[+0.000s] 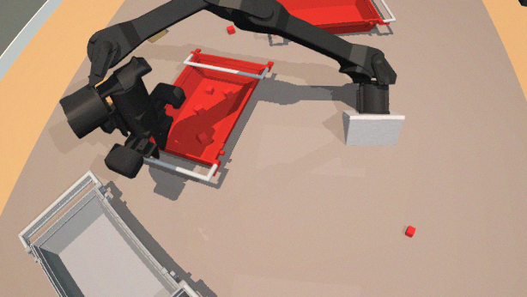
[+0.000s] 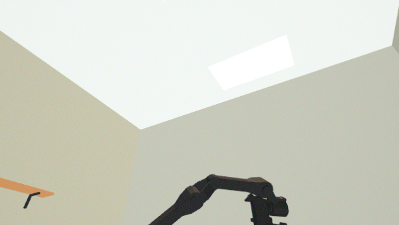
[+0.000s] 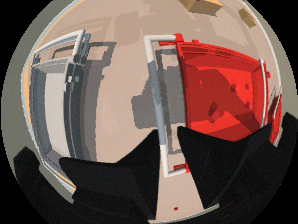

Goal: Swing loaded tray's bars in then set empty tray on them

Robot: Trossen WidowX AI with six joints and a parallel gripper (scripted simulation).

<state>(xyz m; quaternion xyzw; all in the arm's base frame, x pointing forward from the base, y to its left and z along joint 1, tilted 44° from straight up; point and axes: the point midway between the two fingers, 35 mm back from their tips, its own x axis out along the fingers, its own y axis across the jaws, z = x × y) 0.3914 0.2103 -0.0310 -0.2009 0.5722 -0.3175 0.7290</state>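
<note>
Right now the red tray is 560 mm to the right of my gripper tip, 280 mm behind it and 50 mm below it. Round my gripper tip: small red cube: 490 mm behind, 90 mm below, 70 mm to the left.
</note>
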